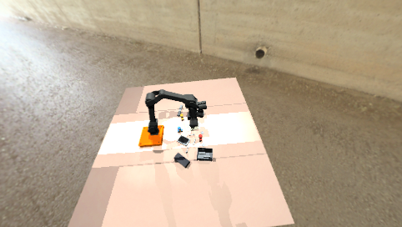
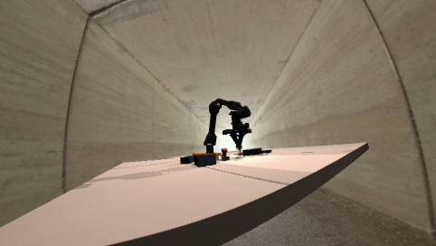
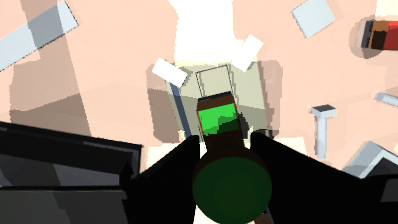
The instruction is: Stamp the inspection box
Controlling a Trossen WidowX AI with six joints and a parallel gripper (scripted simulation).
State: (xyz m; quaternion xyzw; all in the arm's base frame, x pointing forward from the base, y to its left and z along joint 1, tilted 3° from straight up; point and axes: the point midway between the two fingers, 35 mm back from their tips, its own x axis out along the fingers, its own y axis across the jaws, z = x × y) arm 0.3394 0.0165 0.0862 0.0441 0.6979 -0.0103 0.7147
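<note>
Now: gripper tip 70 mm above the card and 20 mm past it. Round my gripper tip: blue-topped stamp: 130 mm behind, 50 mm below, 30 mm to the right; then green-knobbed pass stamp: right at my gripper tip; then red-topped stamp: 130 mm to the right, 50 mm below, 30 mm ahead.
</note>
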